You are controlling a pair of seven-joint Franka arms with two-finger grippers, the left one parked.
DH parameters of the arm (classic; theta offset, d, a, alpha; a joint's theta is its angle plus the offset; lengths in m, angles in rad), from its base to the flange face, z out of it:
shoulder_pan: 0 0.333 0 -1.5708
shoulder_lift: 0 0 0 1.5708
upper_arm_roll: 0 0.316 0.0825 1.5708
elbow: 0 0 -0.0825 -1.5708
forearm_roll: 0 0.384 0 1.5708
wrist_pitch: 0 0 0.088 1.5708
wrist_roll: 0 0.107 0 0
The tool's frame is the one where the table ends.
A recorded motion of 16 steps. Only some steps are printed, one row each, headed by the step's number.
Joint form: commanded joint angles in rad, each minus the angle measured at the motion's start. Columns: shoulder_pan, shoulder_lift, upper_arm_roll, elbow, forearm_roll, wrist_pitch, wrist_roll.
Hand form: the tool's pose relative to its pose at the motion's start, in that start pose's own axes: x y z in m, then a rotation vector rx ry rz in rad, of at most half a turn. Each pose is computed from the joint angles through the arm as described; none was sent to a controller.
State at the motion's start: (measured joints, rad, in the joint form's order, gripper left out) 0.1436 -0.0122 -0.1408 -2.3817 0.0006 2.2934 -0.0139
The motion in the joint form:
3: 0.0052 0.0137 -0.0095 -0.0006 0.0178 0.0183 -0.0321
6: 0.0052 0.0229 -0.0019 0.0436 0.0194 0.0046 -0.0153
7: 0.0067 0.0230 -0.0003 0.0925 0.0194 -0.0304 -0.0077
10: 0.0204 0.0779 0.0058 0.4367 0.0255 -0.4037 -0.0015
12: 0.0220 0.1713 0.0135 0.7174 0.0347 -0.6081 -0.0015
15: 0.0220 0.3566 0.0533 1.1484 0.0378 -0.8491 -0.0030
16: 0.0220 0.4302 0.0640 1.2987 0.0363 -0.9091 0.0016
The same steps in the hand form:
3: 0.0020 0.0018 0.0052 0.0114 0.0045 -0.0157
6: 0.0140 -0.0019 -0.0082 0.0107 0.0258 -0.0057
7: 0.0240 -0.0035 -0.0266 0.0109 0.0395 -0.0018
10: 0.0655 -0.0170 -0.1238 0.0117 -0.0442 -0.0185
12: 0.0967 -0.0279 -0.1873 0.0097 -0.0607 -0.0313
15: 0.1350 -0.0615 -0.2572 -0.0008 -0.0564 -0.0839
16: 0.1470 -0.0713 -0.2742 -0.0051 -0.0398 -0.0939

